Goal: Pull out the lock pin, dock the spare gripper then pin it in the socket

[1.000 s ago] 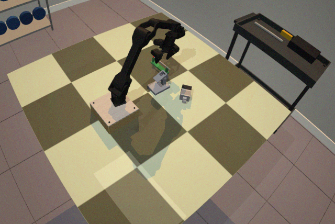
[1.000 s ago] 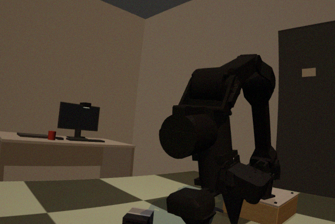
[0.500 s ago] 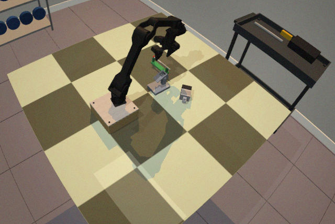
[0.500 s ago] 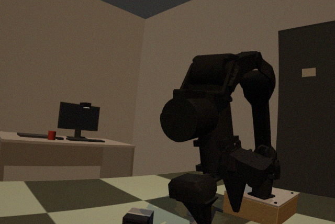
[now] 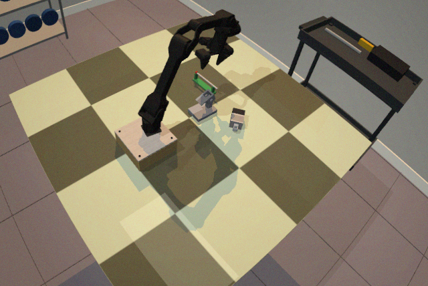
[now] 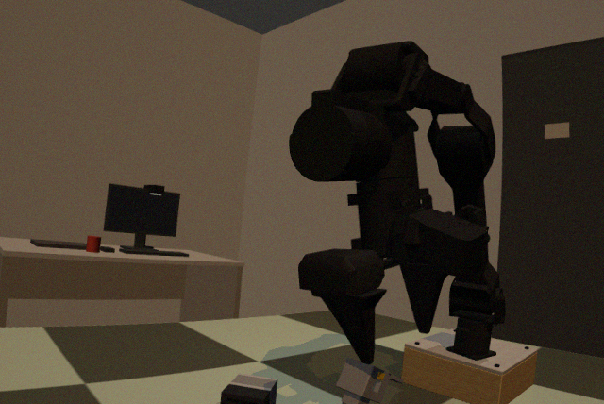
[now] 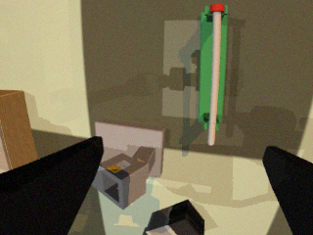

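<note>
My gripper tip is 24 cm to the left of the spare gripper, 13 cm above it and 2 cm short of it. Also, from my gripper tip: mount block: 11 cm below, 10 cm to the right, 7 cm behind; green strip: 13 cm below, 4 cm to the left, 1 cm ahead.
</note>
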